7 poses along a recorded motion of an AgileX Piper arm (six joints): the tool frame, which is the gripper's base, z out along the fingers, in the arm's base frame.
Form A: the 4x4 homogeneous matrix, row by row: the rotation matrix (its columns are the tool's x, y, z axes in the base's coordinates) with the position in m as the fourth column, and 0 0 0 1 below. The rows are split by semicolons.
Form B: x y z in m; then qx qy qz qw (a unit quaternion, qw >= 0). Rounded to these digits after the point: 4 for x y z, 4 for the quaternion. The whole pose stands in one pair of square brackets.
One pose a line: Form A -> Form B
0.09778, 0.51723, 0.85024, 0.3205; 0.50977, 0.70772, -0.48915, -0.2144; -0.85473, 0.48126, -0.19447, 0.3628; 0, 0, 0, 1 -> [0.3205, -0.2144, 0.3628, 0.3823, 0.6716, -0.0029, 0.6346]
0.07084, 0.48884, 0.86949, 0.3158; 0.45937, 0.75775, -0.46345, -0.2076; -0.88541, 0.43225, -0.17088, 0.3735; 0, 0, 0, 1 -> [0.3158, -0.2076, 0.3735, 0.3478, 0.6815, -0.0114, 0.6438]
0.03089, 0.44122, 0.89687, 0.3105; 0.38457, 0.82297, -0.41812, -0.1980; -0.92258, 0.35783, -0.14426, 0.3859; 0, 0, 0, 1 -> [0.3105, -0.1980, 0.3859, 0.2967, 0.6958, -0.0217, 0.6538]
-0.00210, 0.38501, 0.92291, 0.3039; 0.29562, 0.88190, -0.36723, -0.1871; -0.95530, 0.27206, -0.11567, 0.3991; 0, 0, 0, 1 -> [0.3039, -0.1871, 0.3991, 0.2407, 0.7070, -0.0337, 0.6641]
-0.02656, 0.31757, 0.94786, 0.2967; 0.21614, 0.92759, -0.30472, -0.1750; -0.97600, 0.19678, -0.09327, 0.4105; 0, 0, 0, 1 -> [0.2967, -0.1750, 0.4105, 0.1865, 0.7154, -0.0377, 0.6723]
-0.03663, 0.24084, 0.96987, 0.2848; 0.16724, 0.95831, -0.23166, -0.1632; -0.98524, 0.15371, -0.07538, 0.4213; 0, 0, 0, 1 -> [0.2848, -0.1632, 0.4213, 0.1418, 0.7194, -0.0271, 0.6794]
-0.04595, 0.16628, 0.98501, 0.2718; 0.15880, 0.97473, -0.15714, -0.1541; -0.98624, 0.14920, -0.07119, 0.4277; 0, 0, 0, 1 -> [0.2718, -0.1541, 0.4277, 0.1124, 0.7232, -0.0027, 0.6815]
